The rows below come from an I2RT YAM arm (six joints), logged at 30 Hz.
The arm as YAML. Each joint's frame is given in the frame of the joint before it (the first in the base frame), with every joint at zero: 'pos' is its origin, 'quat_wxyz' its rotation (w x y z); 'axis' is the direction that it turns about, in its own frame. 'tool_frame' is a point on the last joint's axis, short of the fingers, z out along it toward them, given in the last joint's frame.
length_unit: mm
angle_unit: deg
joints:
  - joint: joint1
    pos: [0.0, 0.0, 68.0]
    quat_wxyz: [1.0, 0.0, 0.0, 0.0]
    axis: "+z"
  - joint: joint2
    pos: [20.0, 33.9, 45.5]
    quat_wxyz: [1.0, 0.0, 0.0, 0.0]
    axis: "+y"
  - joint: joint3
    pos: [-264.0, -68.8, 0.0]
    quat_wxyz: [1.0, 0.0, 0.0, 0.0]
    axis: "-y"
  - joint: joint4
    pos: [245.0, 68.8, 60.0]
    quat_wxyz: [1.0, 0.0, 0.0, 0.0]
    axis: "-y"
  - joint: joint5
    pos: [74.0, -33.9, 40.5]
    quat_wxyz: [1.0, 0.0, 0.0, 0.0]
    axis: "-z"
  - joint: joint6
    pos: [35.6, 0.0, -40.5]
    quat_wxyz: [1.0, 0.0, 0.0, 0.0]
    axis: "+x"
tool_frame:
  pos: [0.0, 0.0, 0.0]
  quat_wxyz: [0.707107, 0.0, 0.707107, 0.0]
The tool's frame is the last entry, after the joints.
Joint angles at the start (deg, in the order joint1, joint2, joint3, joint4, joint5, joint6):
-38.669 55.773 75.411 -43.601 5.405 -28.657
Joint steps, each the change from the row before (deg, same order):
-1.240 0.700 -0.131 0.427 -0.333 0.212
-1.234 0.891 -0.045 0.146 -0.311 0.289
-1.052 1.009 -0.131 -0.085 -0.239 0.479
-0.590 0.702 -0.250 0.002 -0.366 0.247
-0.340 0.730 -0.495 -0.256 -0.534 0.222
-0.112 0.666 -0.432 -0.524 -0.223 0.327
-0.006 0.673 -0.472 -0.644 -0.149 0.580
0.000 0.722 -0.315 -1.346 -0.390 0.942
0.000 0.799 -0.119 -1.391 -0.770 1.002
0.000 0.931 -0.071 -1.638 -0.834 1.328
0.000 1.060 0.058 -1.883 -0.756 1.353
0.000 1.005 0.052 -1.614 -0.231 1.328
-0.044 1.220 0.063 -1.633 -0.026 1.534
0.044 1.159 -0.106 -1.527 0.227 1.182
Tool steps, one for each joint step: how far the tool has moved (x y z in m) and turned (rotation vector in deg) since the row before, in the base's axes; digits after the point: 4 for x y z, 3 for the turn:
0.0009 -0.0057 -0.0020 0.498 0.089 -1.023
0.0012 -0.0062 -0.0026 0.795 0.327 -1.072
0.0018 -0.0062 -0.0039 1.187 0.531 -1.044
0.0017 -0.0041 -0.0036 0.913 0.427 -0.375
0.0025 -0.0035 -0.0055 1.326 0.768 0.027
0.0023 -0.0025 -0.0054 1.384 0.899 -0.079
0.0024 -0.0021 -0.0059 1.619 0.887 -0.180
0.0019 -0.0015 -0.0063 2.327 1.014 -0.193
0.0021 -0.0013 -0.0056 2.472 0.786 0.040
0.0022 -0.0013 -0.0061 2.918 0.827 -0.167
0.0021 -0.0014 -0.0061 3.067 1.047 -0.317
0.0018 -0.0015 -0.0055 2.568 1.096 -0.751
0.0021 -0.0022 -0.0062 2.691 1.289 -1.137
0.0020 -0.0019 -0.0067 2.346 1.616 -0.999

